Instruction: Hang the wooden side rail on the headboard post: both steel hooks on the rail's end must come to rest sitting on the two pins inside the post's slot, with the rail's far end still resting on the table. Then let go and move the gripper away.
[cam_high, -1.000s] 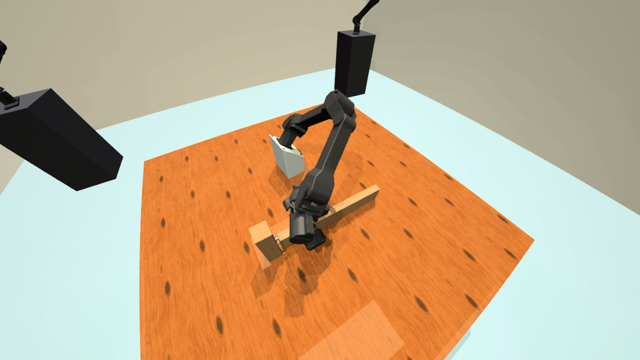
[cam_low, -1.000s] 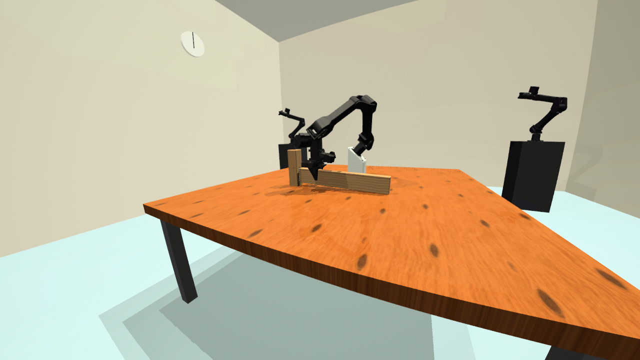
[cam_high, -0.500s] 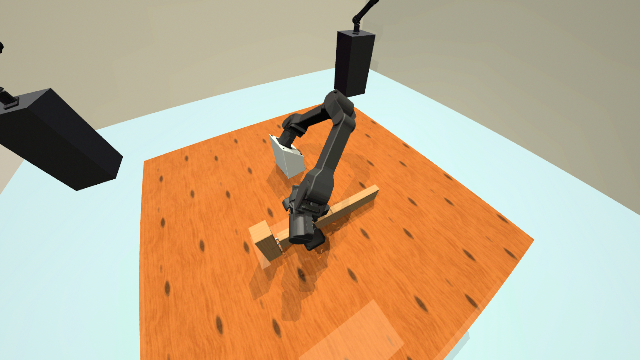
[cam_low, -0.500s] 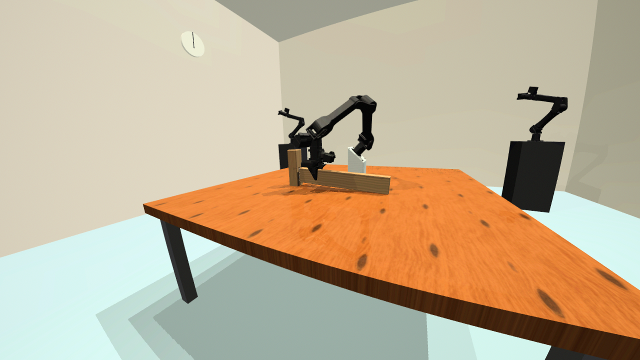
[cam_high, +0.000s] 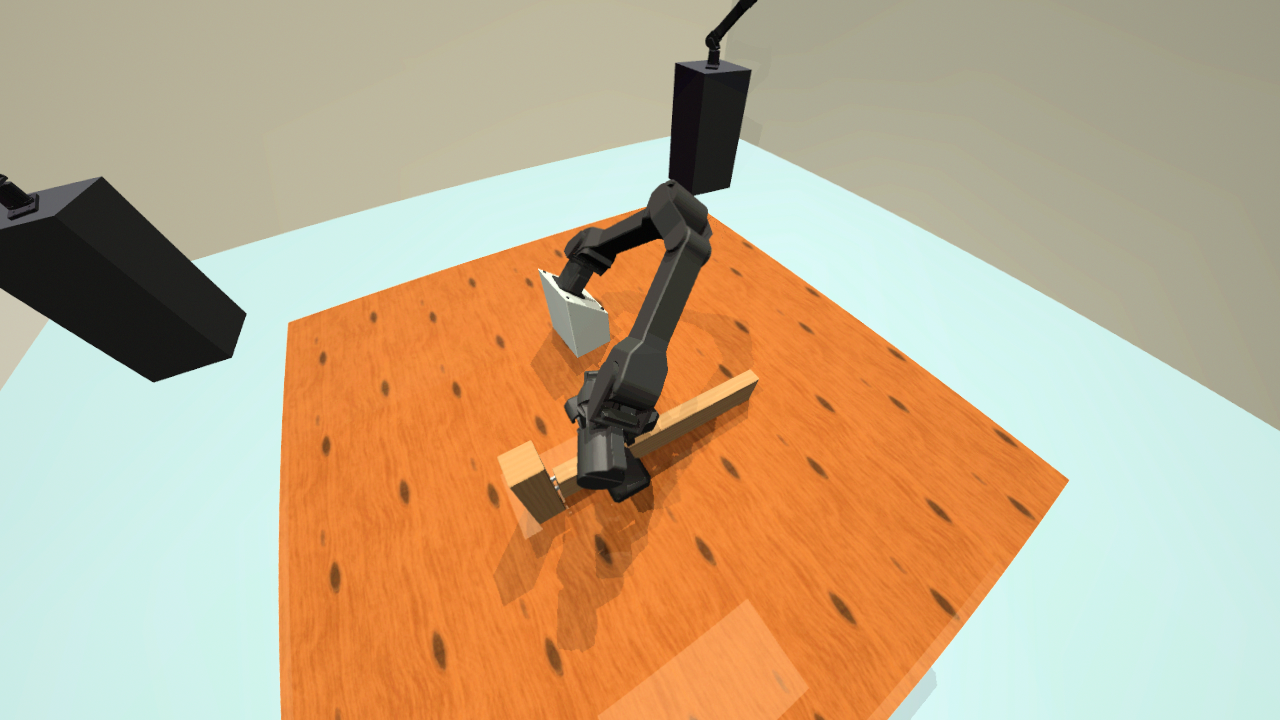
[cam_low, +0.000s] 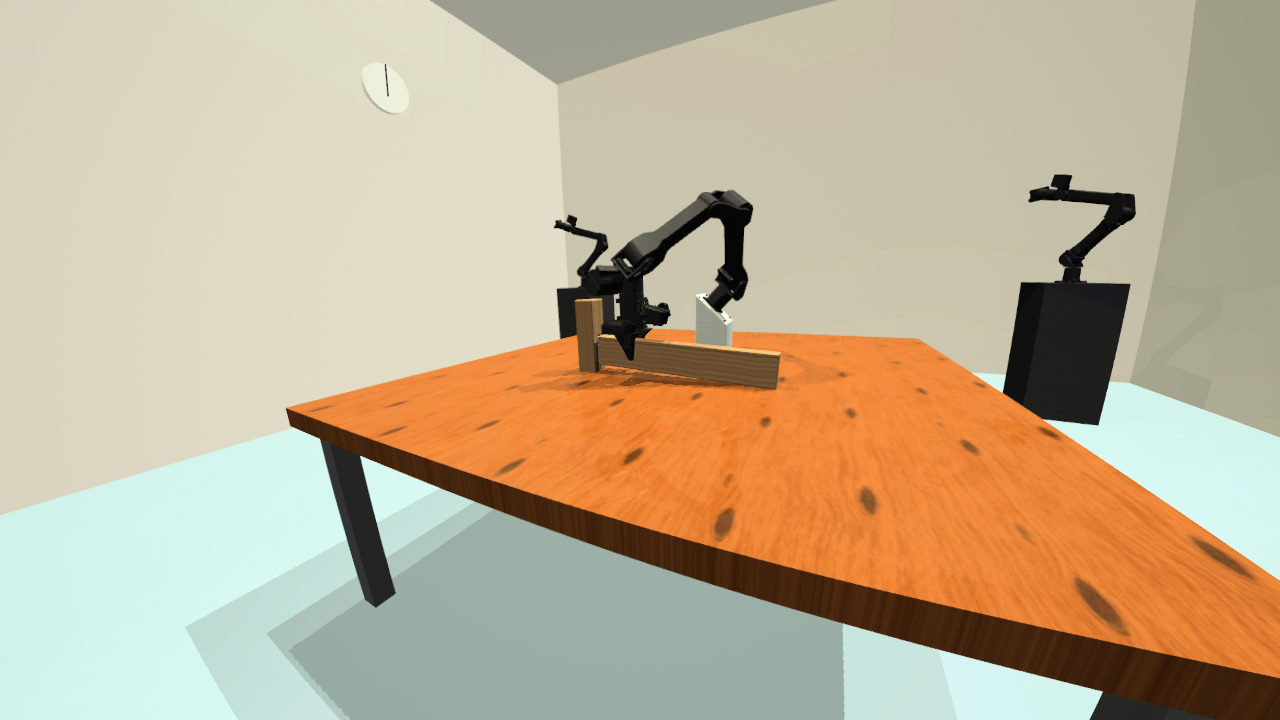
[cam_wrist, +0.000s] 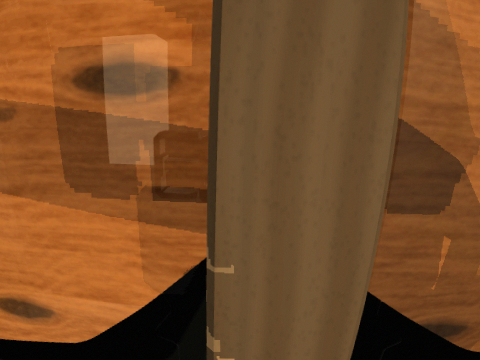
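Now: the headboard post 12 cm to the right of my gripper tip, 4 cm above it and 1 cm ahead of it.
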